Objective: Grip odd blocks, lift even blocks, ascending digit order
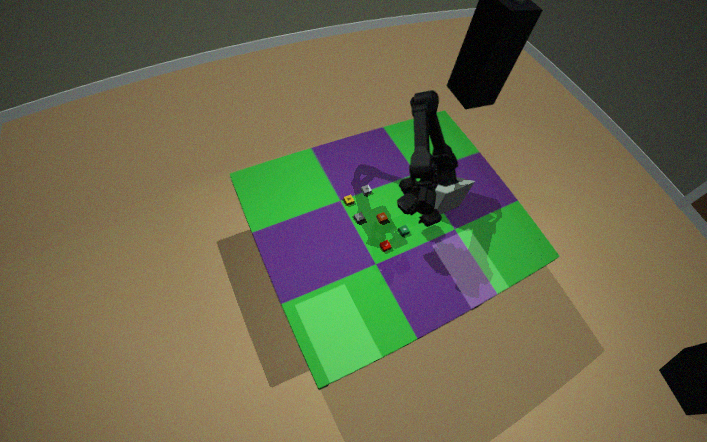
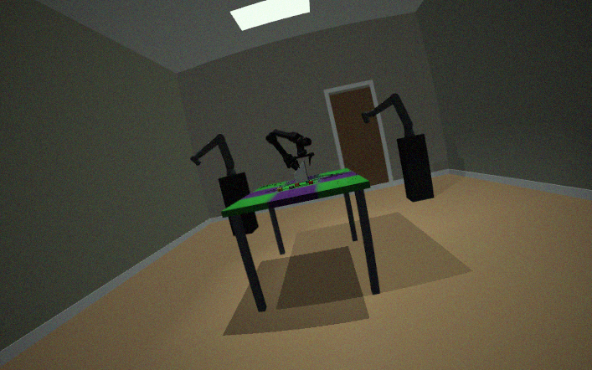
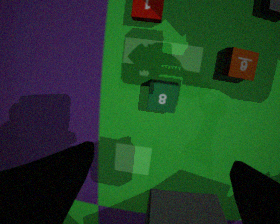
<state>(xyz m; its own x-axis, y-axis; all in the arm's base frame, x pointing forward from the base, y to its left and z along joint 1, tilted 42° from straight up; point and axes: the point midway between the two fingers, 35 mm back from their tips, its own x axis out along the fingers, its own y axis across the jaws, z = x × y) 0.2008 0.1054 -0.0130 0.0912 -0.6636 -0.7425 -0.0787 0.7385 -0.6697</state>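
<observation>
Now: gripper tip 110 mm short of the red block, 40 mm to the right of it and 120 mm above it. Also, from my gripper tip: grey block (150 mm ahead, 110 mm to the right, 120 mm below); then white block (70 mm ahead, 220 mm to the right, 120 mm below); then yellow block (160 mm ahead, 200 mm to the right, 120 mm below).
</observation>
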